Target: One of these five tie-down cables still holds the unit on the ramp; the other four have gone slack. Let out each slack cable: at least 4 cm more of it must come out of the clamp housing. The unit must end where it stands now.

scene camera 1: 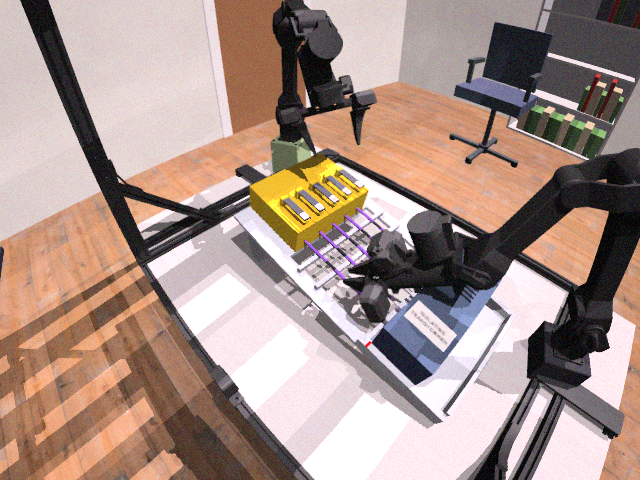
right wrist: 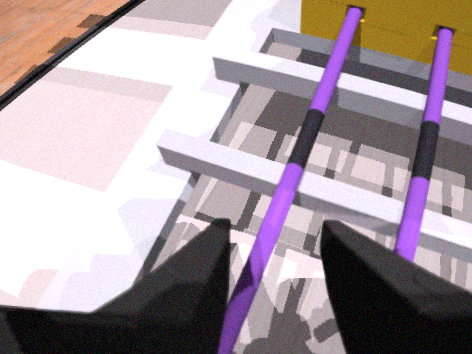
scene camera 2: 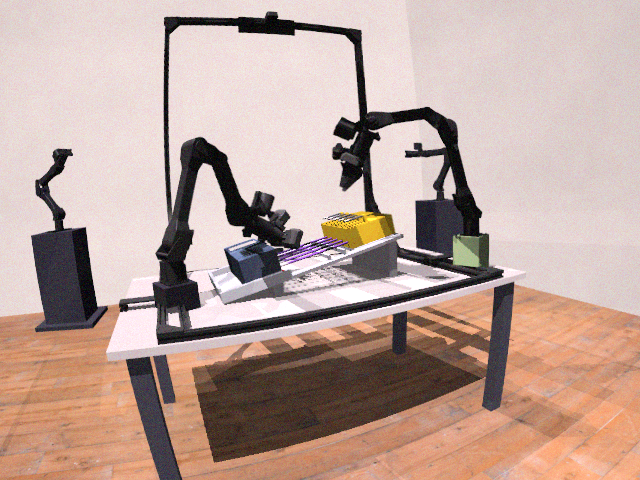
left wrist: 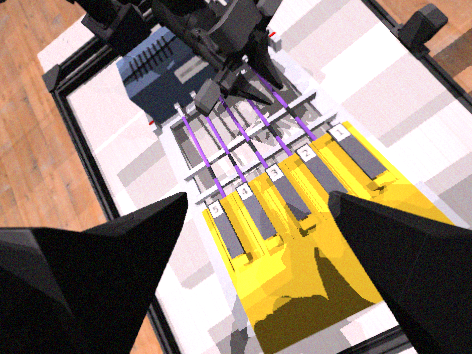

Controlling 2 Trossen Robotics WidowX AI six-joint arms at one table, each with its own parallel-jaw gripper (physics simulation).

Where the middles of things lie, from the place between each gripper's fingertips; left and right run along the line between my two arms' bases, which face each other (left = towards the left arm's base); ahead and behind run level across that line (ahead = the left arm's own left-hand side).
The ramp base plate (scene camera 1: 440,387) is 33 cm to the right of my left hand, 25 cm below it and 1 cm ahead of it.
Now: the ramp base plate 190 mm to the right of my right hand, 100 mm ahead of it and 70 mm below it.
